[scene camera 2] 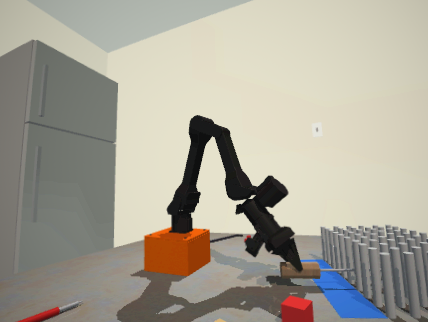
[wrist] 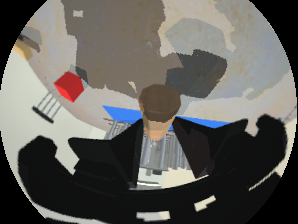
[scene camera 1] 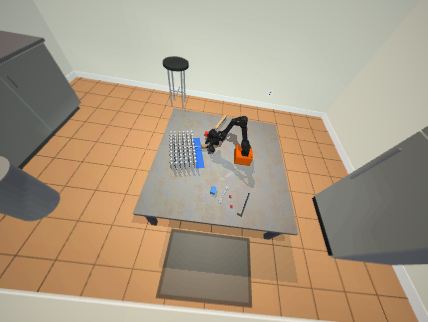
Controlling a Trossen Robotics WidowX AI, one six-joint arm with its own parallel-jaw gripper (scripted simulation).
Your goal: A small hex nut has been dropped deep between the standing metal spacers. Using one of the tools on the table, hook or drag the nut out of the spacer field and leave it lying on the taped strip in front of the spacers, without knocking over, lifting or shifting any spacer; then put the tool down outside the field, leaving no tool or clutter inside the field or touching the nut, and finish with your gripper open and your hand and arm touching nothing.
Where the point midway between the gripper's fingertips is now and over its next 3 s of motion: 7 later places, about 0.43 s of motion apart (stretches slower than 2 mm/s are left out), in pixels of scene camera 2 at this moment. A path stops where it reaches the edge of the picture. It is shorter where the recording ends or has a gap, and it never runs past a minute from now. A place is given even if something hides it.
The gripper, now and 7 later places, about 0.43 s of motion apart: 299,270; 301,271; 304,271; 307,271; 311,271; 311,274; 312,277; 310,278
